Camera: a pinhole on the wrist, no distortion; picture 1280 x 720 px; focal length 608.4 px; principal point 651.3 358.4 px. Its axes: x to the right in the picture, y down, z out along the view. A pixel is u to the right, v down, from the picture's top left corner.
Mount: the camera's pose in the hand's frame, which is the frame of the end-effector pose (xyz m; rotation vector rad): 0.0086 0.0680 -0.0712 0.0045 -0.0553 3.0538
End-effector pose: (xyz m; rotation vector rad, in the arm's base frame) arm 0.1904 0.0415 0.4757 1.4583 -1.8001 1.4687
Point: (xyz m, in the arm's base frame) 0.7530 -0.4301 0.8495
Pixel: outside the picture
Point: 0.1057 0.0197 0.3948
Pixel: 882 55
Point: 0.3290 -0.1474 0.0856
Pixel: 1067 357
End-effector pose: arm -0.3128 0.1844 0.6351 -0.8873 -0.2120 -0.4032
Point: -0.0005 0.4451 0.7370
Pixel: 230 40
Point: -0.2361 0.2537 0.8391
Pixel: 356 647
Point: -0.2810 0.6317 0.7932
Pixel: 708 240
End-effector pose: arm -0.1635 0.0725 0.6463 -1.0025 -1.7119 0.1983
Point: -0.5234 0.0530 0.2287
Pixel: 990 394
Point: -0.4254 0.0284 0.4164
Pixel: 947 523
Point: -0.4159 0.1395 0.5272
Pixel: 697 489
